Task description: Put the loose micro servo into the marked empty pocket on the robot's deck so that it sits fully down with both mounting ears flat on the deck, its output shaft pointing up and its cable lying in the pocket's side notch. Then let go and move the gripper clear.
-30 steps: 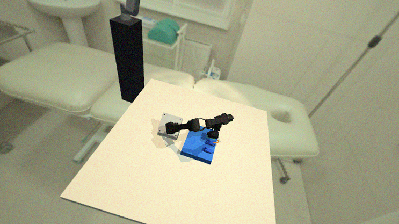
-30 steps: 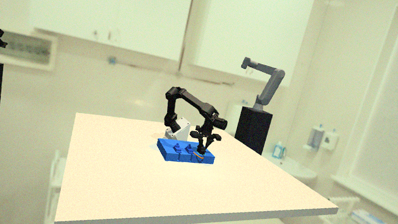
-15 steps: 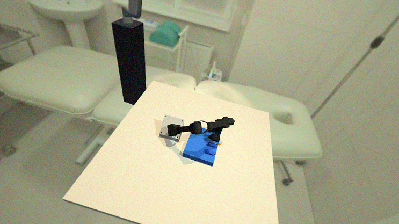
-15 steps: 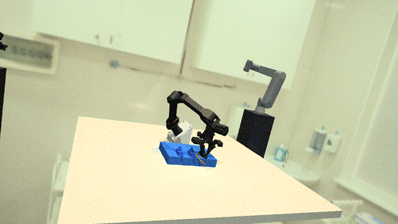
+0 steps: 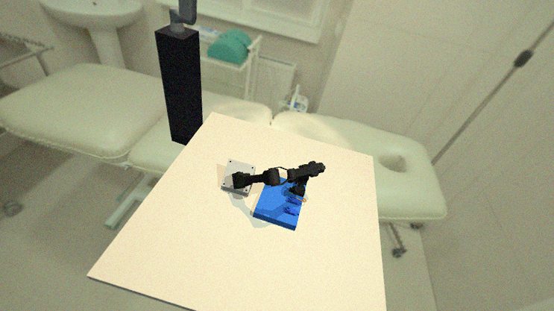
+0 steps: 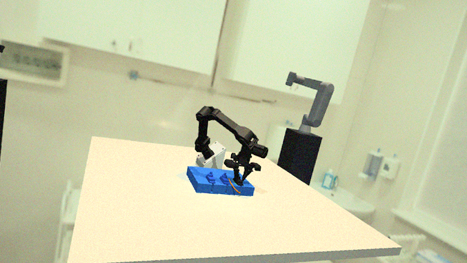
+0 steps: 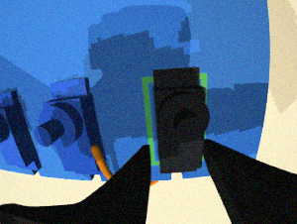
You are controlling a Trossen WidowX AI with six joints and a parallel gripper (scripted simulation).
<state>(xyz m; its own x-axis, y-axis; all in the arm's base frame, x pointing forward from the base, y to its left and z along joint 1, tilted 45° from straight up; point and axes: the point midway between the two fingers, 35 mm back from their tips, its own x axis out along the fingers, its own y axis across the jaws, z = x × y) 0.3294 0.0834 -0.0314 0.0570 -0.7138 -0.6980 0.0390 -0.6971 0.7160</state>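
My gripper tip is 12 cm past the deck, 8 cm to the left of it and 4 cm above it.
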